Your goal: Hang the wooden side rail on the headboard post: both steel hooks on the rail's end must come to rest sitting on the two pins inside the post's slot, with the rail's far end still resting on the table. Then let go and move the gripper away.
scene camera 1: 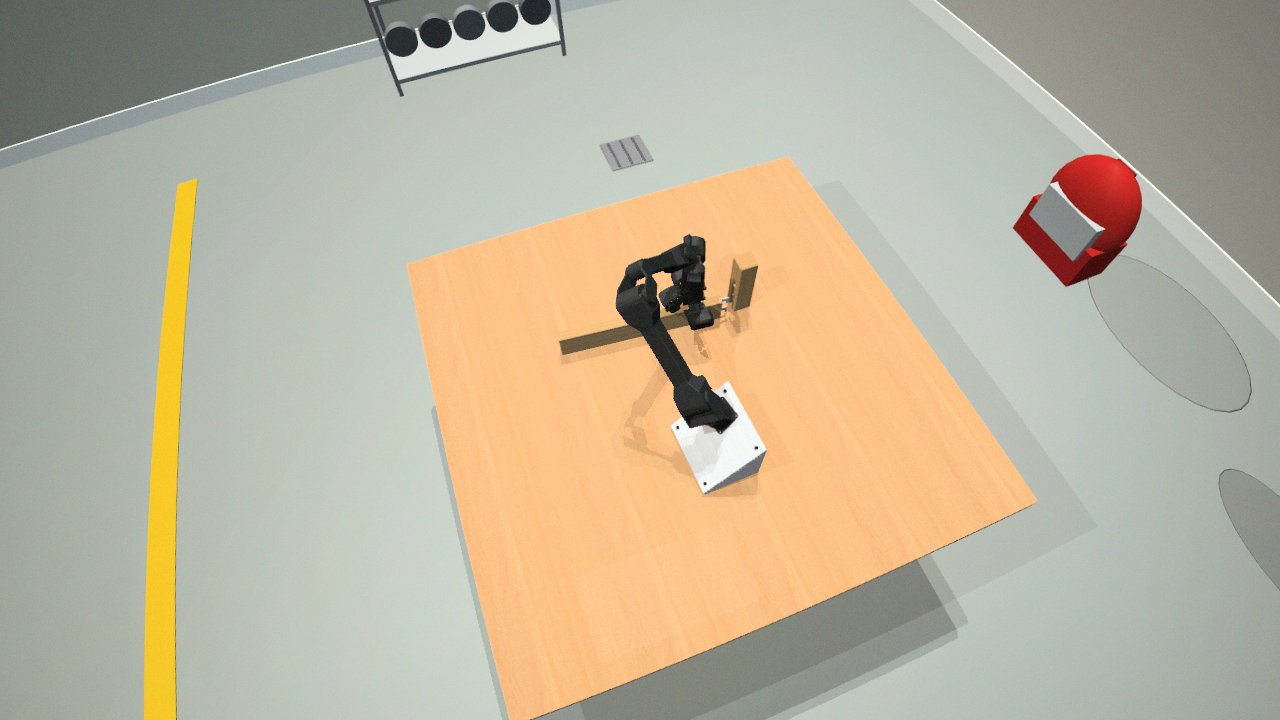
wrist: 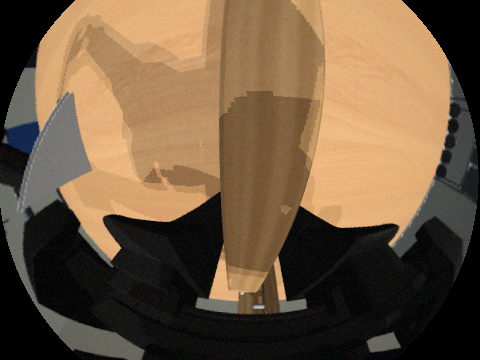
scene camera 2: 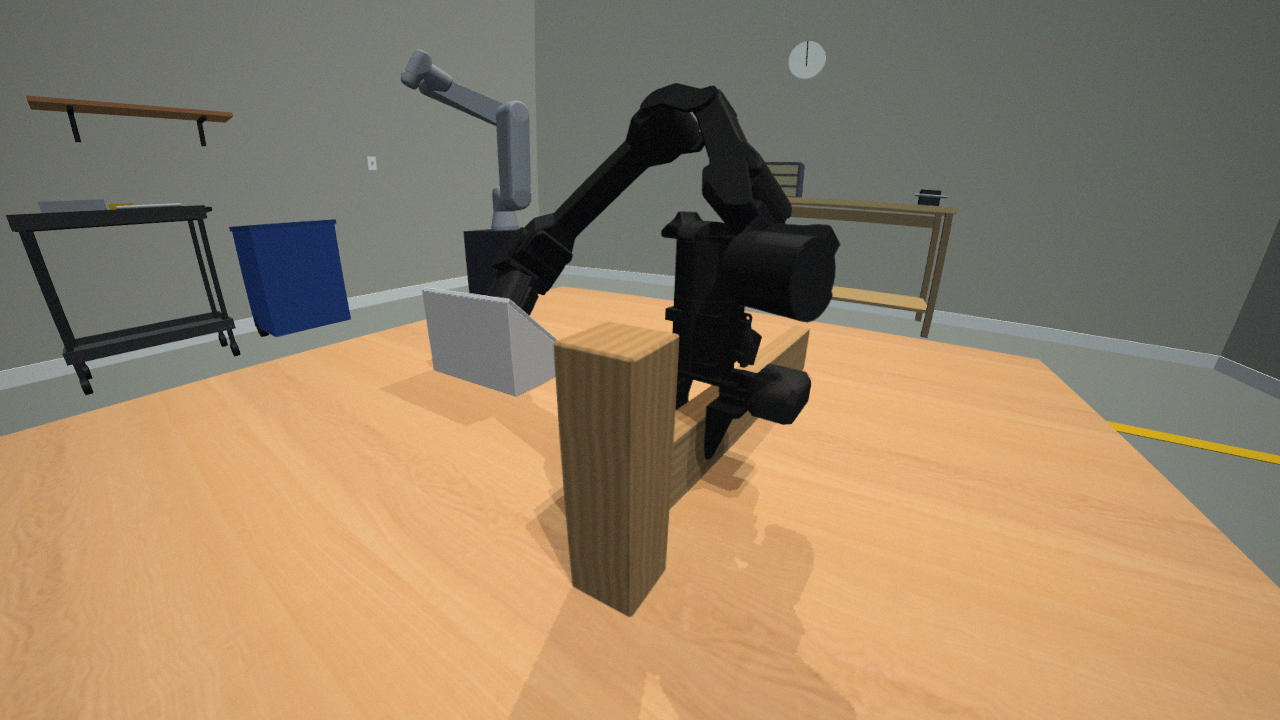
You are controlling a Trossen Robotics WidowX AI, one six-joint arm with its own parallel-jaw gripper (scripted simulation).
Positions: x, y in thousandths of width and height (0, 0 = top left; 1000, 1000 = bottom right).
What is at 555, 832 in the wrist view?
A headboard post.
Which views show my gripper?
Scene camera 1, the wrist view and scene camera 2: all of them.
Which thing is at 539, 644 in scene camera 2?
A wooden side rail.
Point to a wooden side rail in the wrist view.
At 568, 207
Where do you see a headboard post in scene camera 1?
At 582, 373
